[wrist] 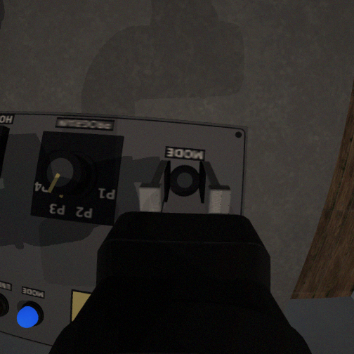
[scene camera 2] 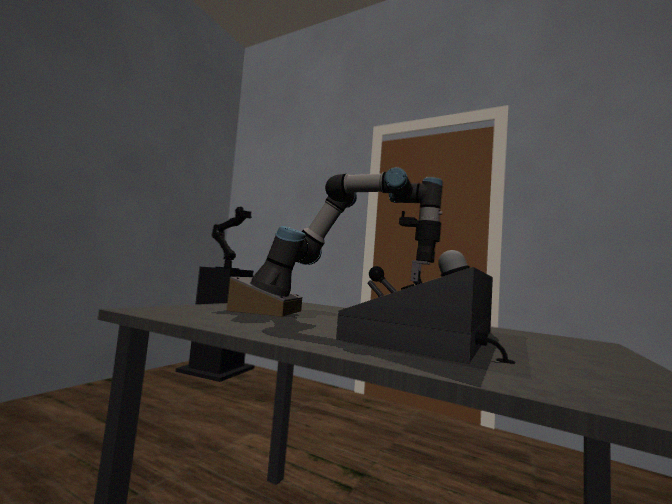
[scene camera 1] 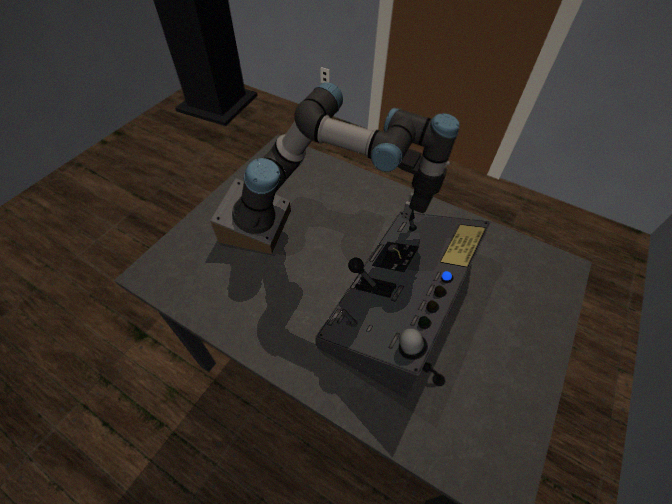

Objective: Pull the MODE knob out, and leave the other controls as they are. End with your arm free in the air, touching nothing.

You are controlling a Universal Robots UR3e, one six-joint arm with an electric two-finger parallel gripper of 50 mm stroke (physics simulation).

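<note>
The MODE knob (wrist: 184, 180) is a round black knob with a grey centre, below its MODE label in the wrist view, near the corner of the sloped control panel (scene camera 1: 379, 314) (scene camera 2: 412, 320) (wrist: 135, 130). My gripper (wrist: 184, 173) is shut on the MODE knob, with one black finger pad on each side of it. In scene camera 1 the fingers reach down to the knob (scene camera 1: 412, 227) at the panel's far end. In scene camera 2 the knob is largely hidden behind the panel's slope. The MODE lamp (scene camera 1: 446, 276) (wrist: 27, 317) is lit blue.
Beside the MODE knob is the PROGRAM dial (wrist: 61, 172), its yellow mark towards P4. A lever with a black ball (scene camera 1: 356, 265) (scene camera 2: 376, 273) rises from the panel. A white dome (scene camera 1: 411, 342) (scene camera 2: 452, 262), several dark lamps and a yellow notice (scene camera 1: 462, 245) are on the panel.
</note>
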